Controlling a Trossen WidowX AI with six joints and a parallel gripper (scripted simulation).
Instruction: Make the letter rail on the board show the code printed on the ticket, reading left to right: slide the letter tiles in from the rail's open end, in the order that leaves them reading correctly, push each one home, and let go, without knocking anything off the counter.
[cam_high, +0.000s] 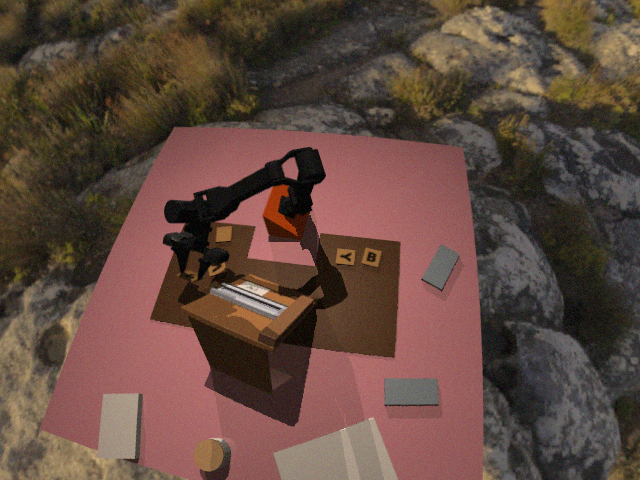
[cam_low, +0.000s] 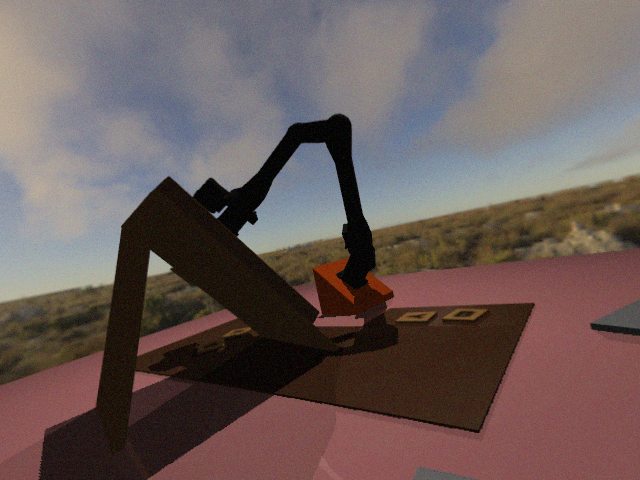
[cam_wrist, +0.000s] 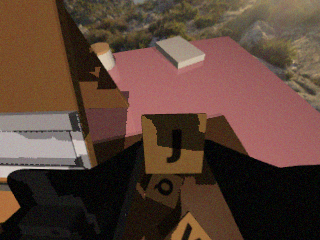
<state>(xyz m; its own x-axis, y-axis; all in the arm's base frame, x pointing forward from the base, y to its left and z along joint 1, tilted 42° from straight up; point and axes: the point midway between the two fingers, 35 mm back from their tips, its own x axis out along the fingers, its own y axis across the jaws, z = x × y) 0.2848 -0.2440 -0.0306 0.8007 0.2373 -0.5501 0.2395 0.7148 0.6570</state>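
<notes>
Right now my gripper tip is 2 cm past the white ticket, 16 cm to the right of it and 8 cm above it. Round my gripper tip: brown mat (12 cm behind, 21 cm to the left, 16 cm below); white block (43 cm ahead, 17 cm to the right, 15 cm below).
</notes>
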